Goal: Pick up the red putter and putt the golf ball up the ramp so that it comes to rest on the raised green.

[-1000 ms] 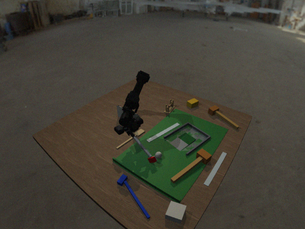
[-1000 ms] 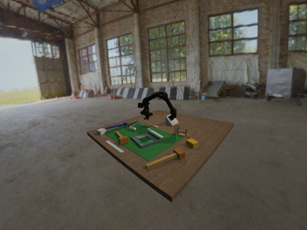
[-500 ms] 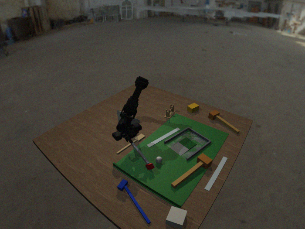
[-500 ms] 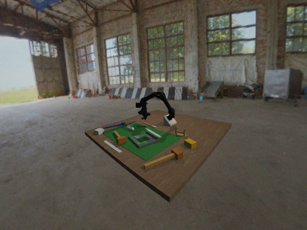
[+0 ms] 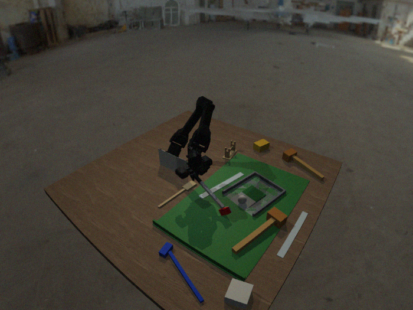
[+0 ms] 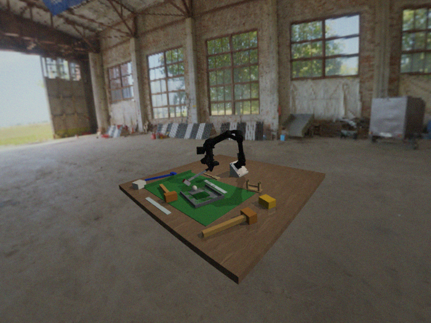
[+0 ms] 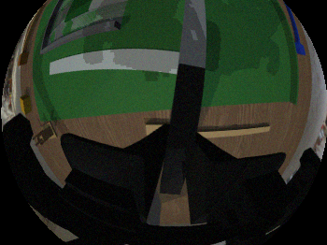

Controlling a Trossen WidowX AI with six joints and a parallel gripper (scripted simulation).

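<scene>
Right now the tan paddle is 50 mm behind my gripper tip, 50 mm to the right of it and 70 mm below it. From my gripper tip the other things lie so: green mat: 230 mm ahead, 60 mm to the left, 70 mm below; red putter: 120 mm ahead, 30 mm to the right, 10 mm below; white golf ball: 240 mm ahead, 60 mm to the left, 50 mm below.
</scene>
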